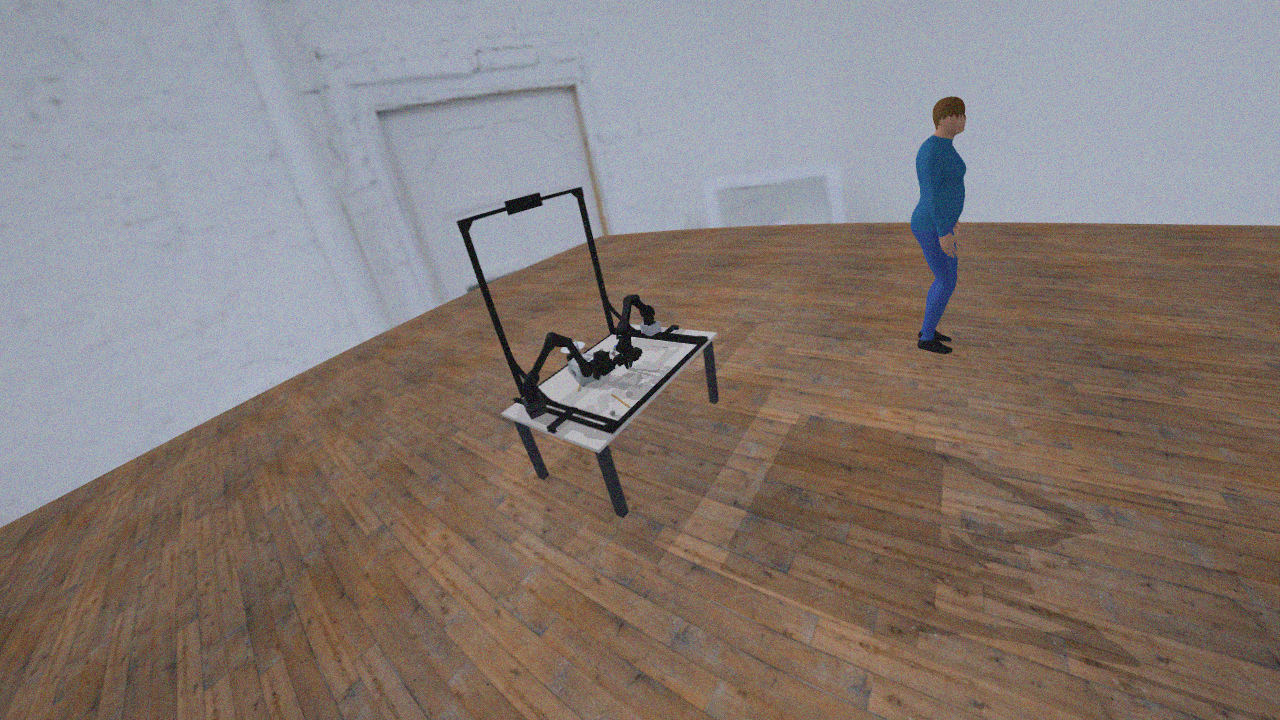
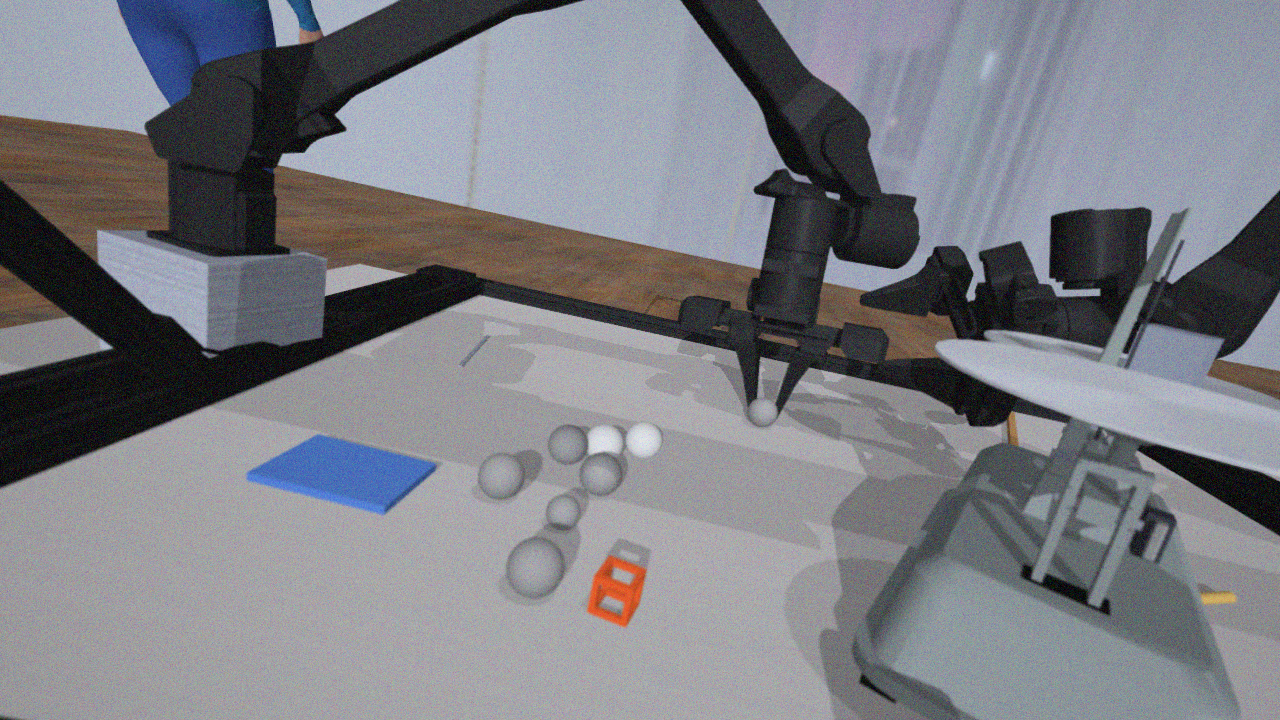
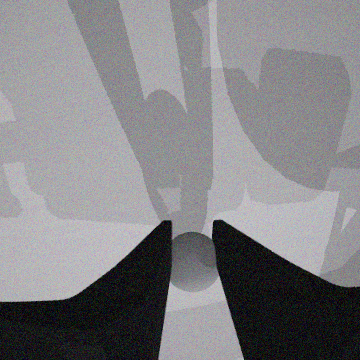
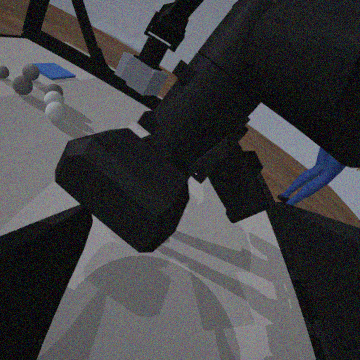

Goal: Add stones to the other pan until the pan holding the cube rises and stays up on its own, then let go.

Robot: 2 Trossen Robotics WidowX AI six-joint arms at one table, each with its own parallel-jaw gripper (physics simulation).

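Places are measured from the left arm's base along level axes (x right, y ahead, z up), in millimetres.
Where they show: left gripper, fingertip midpoint: [image 1: 629, 368] [image 2: 763, 415] [image 3: 191, 228]; right gripper, fingertip midpoint: [image 2: 868, 331] [image 4: 182, 212]; left arm's base, link origin: [image 1: 649, 323] [image 2: 221, 245] [image 4: 147, 63]; right arm's base, link origin: [image 1: 532, 399].
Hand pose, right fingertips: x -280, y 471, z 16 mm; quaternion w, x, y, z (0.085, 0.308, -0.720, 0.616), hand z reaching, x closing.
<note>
Things, the pixels of their top centre, and the offset from my right fingertips. "spot": a spot on its surface instead. Level surfaces: height alone.
- small grey stone, top centre: [image 3: 196, 285] [image 2: 766, 398] dx +56, dy -69, dz -75 mm
- orange open-frame cube, top centre: [image 2: 621, 572] dx +384, dy -77, dz -83 mm
- white pan edge, surface spot: [image 2: 969, 353] spot: dx +335, dy +42, dz +53 mm
- blue flat pad, top centre: [image 2: 348, 467] [image 4: 52, 69] dx +366, dy -260, dz -98 mm
- grey translucent block, surface spot: [image 2: 945, 607] spot: dx +364, dy +61, dz -51 mm
- table, surface height: dz -103 mm
My left gripper [image 2: 763, 406] [image 3: 191, 228] points straight down and is shut on a small grey stone [image 2: 762, 413] [image 3: 193, 262], low at the table top. Several more grey and white stones [image 2: 600, 473] [image 4: 53, 98] lie in a cluster to the left of it. An orange open-frame cube [image 2: 617, 587] lies on the table in front of the cluster. My right gripper [image 4: 182, 212] is open and empty, close beside the left arm's wrist. A white pan edge [image 2: 969, 353] shows at the far right.
A blue flat pad [image 2: 347, 472] [image 4: 53, 70] lies at the left. A grey translucent block [image 2: 945, 607] stands at the front right. A grey box [image 2: 297, 296] [image 4: 141, 76] sits by the black frame. A person [image 1: 939, 215] stands on the floor beyond the table [image 1: 595, 437].
</note>
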